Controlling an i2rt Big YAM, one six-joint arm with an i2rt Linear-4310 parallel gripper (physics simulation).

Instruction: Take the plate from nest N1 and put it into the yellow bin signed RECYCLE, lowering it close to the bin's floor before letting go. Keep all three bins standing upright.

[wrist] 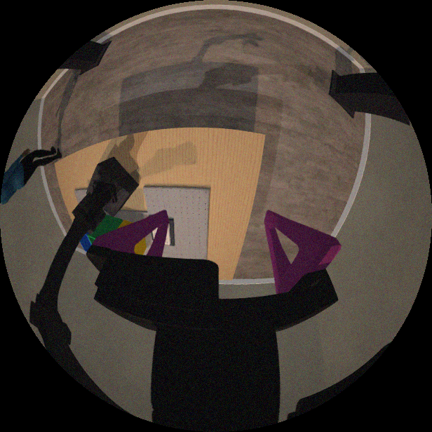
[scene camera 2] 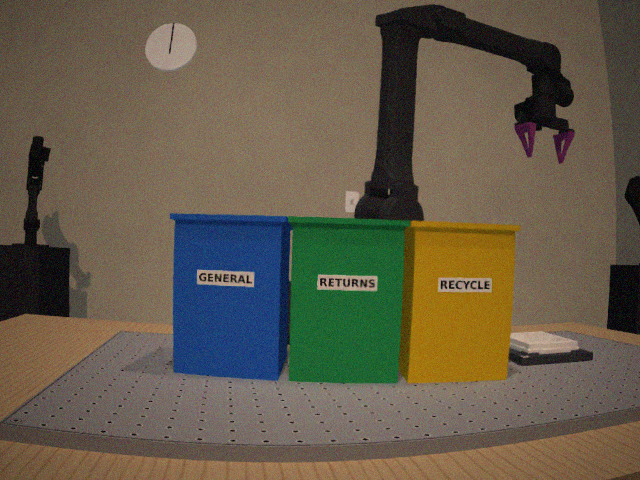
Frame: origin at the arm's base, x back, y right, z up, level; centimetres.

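Where they show: gripper, between the fingertips: (scene camera 2: 545, 160).
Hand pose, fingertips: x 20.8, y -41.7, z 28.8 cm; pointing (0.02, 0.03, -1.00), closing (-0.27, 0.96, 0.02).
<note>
Things, the pixels of their top centre, and the offset from my fingertips. Level surfaces: height alone.
- white square plate, centre of its top: (scene camera 2: 536, 337) dz -34.5, dx -40.4, dy +16.5 cm
- yellow bin, centre of its top: (scene camera 2: 450, 227) dz -19.1, dx -48.9, dy +32.6 cm
- green RETURNS bin, centre of its top: (scene camera 2: 346, 223) dz -19.1, dx -49.4, dy +45.8 cm
- blue GENERAL bin, centre of its top: (scene camera 2: 238, 220) dz -19.1, dx -49.9, dy +58.9 cm
- grey perforated board, height of its surface: dz -37.1 cm
- wooden table, height of its surface: dz -38.4 cm
A white square plate (scene camera 2: 543, 342) lies on a dark, low nest (scene camera 2: 568, 356) (wrist: 172, 238) right of the bins; no nest label is readable. In the wrist view the left finger hides most of both. The yellow bin (scene camera 2: 459, 330) (wrist: 141, 246) signed RECYCLE stands upright at the right end of the bin row; in the wrist view it is partly behind the left finger. My gripper (scene camera 2: 545, 159) (wrist: 216, 215), with purple fingers, is wide open and empty. It hangs high above the table, well above the bin rims and to the right of the yellow bin.
The green RETURNS bin (scene camera 2: 346, 330) (wrist: 104, 226) and the blue GENERAL bin (scene camera 2: 225, 325) (wrist: 85, 242) stand upright left of the yellow bin, close together. All stand on a grey perforated board (scene camera 2: 310, 413) (wrist: 192, 220) on the wooden table (scene camera 2: 62, 330) (wrist: 230, 165). The arm's base is behind the bins.
</note>
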